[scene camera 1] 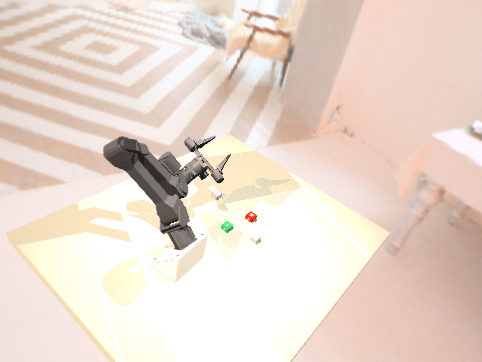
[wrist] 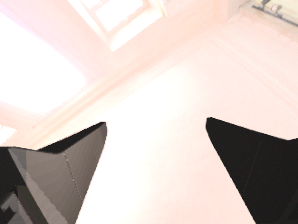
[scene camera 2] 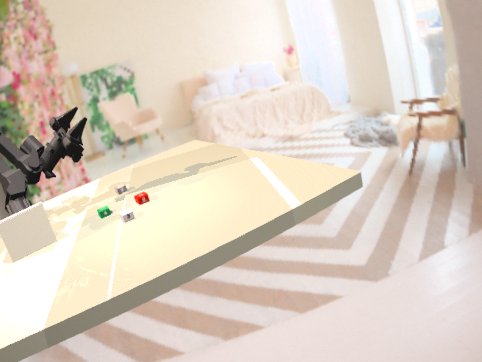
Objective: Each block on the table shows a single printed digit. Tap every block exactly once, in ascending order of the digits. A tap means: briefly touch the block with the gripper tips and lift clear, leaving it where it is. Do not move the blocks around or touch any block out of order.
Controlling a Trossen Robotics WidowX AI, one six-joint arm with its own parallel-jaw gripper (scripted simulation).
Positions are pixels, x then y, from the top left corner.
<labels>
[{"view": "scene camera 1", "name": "gripper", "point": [223, 145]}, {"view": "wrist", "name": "gripper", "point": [156, 124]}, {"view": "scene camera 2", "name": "gripper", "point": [81, 112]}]
</labels>
